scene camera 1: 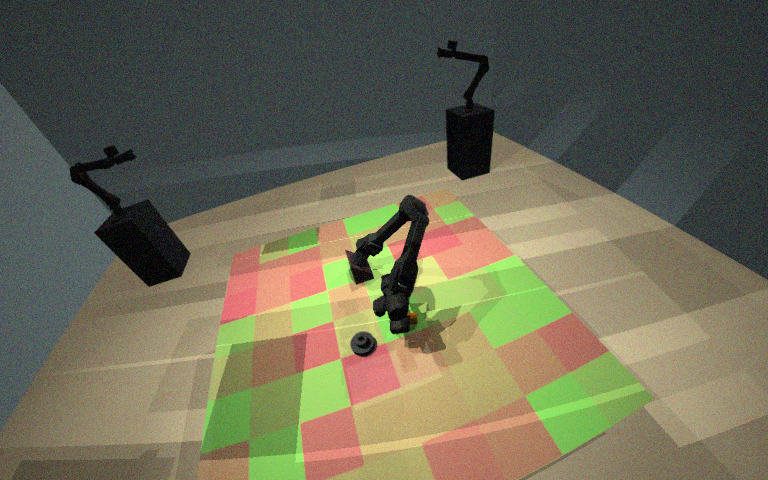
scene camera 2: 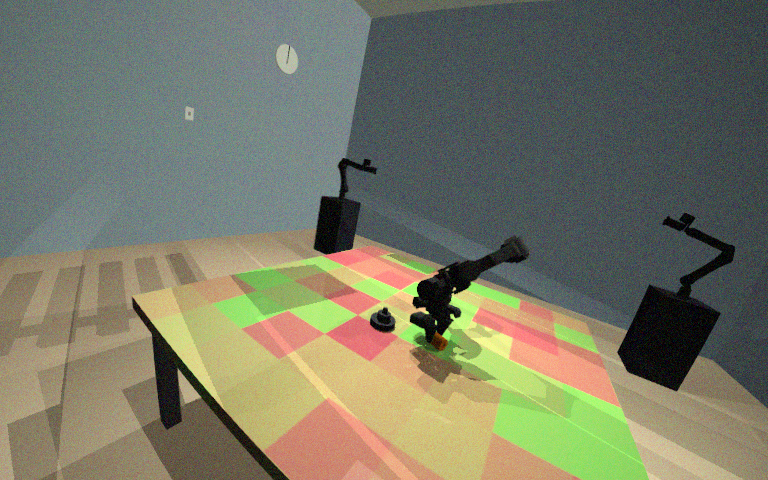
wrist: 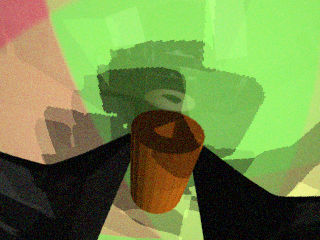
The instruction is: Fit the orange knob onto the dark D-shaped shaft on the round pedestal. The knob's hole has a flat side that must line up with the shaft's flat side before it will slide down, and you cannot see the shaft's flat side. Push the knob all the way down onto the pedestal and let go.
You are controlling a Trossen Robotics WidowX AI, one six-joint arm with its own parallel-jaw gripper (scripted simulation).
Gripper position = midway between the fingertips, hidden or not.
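I can see my gripper (scene camera 2: 433, 340). The wrist view shows me my gripper (wrist: 164, 144) as well, and there I also find an orange knob (wrist: 165, 146).
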